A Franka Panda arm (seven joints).
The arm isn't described. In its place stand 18 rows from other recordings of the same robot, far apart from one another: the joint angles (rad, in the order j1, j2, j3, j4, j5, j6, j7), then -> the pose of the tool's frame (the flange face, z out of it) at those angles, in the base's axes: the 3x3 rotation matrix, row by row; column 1 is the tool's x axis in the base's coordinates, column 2 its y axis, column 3 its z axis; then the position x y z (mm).
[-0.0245, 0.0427, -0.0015, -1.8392, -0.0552, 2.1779, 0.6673] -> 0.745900 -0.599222 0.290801; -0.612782 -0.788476 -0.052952; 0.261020 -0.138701 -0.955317; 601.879 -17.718 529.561
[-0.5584, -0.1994, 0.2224, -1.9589, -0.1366, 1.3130, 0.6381] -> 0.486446 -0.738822 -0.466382; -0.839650 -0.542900 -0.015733; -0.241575 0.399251 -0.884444; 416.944 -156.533 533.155
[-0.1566, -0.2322, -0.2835, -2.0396, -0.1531, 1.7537, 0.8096] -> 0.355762 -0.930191 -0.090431; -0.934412 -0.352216 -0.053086; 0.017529 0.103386 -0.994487; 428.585 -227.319 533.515
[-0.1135, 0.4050, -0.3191, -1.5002, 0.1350, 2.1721, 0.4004] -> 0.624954 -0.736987 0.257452; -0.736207 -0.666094 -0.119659; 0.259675 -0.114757 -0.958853; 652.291 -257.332 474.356
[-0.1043, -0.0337, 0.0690, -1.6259, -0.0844, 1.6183, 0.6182] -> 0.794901 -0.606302 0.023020; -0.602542 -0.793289 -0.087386; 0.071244 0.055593 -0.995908; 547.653 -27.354 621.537
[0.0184, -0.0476, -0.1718, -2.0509, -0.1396, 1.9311, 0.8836] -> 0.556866 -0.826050 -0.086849; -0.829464 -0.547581 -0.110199; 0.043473 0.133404 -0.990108; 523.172 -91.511 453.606
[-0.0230, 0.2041, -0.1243, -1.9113, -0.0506, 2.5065, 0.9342] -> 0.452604 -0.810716 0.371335; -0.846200 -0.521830 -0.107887; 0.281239 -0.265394 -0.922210; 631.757 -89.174 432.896
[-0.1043, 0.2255, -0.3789, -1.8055, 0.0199, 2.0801, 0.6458] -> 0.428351 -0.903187 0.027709; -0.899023 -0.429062 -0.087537; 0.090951 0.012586 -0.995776; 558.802 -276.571 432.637
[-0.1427, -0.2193, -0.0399, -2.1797, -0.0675, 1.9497, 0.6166] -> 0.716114 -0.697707 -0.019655; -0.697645 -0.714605 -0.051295; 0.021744 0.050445 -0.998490; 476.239 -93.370 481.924
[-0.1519, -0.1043, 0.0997, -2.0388, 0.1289, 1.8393, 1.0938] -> 0.368048 -0.925765 -0.086597; -0.918865 -0.376382 0.118423; -0.142225 0.035986 -0.989180; 515.031 -15.368 481.731
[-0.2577, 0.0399, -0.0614, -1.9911, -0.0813, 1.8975, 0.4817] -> 0.711816 -0.686187 -0.149881; -0.697331 -0.715941 -0.034039; -0.083949 0.128746 -0.988118; 519.322 -177.549 431.339
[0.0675, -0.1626, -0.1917, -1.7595, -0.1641, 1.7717, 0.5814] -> 0.756491 -0.635529 0.154353; -0.617867 -0.771867 -0.149872; 0.214387 0.018007 -0.976583; 515.731 -86.998 639.629
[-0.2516, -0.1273, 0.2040, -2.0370, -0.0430, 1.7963, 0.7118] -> 0.728720 -0.674459 -0.118626; -0.683350 -0.727483 -0.061650; -0.044718 0.125988 -0.991023; 506.469 -24.551 489.583
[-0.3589, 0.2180, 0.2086, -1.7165, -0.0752, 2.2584, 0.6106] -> 0.696334 -0.643884 0.317068; -0.661226 -0.747325 -0.065463; 0.279103 -0.164070 -0.946141; 644.623 -110.119 493.566
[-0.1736, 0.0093, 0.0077, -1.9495, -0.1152, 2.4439, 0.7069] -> 0.594345 -0.666997 0.449299; -0.685793 -0.712163 -0.150041; 0.420051 -0.218950 -0.880692; 591.585 -99.221 525.691
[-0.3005, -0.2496, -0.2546, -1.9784, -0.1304, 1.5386, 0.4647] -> 0.527618 -0.824933 -0.202741; -0.836890 -0.545717 0.042526; -0.145721 0.147234 -0.978308; 379.945 -264.614 554.964
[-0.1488, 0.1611, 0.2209, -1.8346, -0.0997, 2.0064, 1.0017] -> 0.627913 -0.778022 0.020173; -0.776364 -0.627974 -0.053919; 0.054618 0.018195 -0.998342; 604.051 32.027 444.810
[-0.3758, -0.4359, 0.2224, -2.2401, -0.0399, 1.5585, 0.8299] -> 0.521113 -0.809375 -0.270839; -0.850405 -0.519341 -0.084239; -0.072477 0.274221 -0.958932; 391.418 -55.614 516.494
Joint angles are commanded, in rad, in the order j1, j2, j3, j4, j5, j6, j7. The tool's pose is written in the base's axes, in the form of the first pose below.
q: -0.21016 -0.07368 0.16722 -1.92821 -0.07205 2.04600 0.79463
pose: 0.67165 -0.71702 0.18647; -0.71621 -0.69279 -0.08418; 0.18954 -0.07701 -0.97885; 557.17 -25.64 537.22
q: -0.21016 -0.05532 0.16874 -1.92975 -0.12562 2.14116 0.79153
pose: 0.67594 -0.68964 0.25982; -0.68453 -0.71814 -0.12529; 0.27299 -0.09317 -0.95750; 568.72 -27.15 536.89
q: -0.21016 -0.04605 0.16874 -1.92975 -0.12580 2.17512 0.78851
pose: 0.67410 -0.68192 0.28384; -0.67985 -0.72304 -0.12251; 0.28877 -0.11039 -0.95101; 573.24 -27.07 535.49
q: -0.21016 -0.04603 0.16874 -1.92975 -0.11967 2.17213 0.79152
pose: 0.67128 -0.68589 0.28097; -0.68521 -0.71879 -0.11759; 0.28262 -0.11359 -0.95248; 573.02 -26.88 535.11
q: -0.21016 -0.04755 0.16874 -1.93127 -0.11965 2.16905 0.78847
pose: 0.67397 -0.68446 0.27799; -0.68322 -0.72063 -0.11791; 0.28103 -0.11046 -0.95332; 572.30 -26.85 534.85
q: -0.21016 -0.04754 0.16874 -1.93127 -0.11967 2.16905 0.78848
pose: 0.67397 -0.68447 0.27798; -0.68322 -0.72063 -0.11793; 0.28103 -0.11044 -0.95332; 572.30 -26.86 534.85
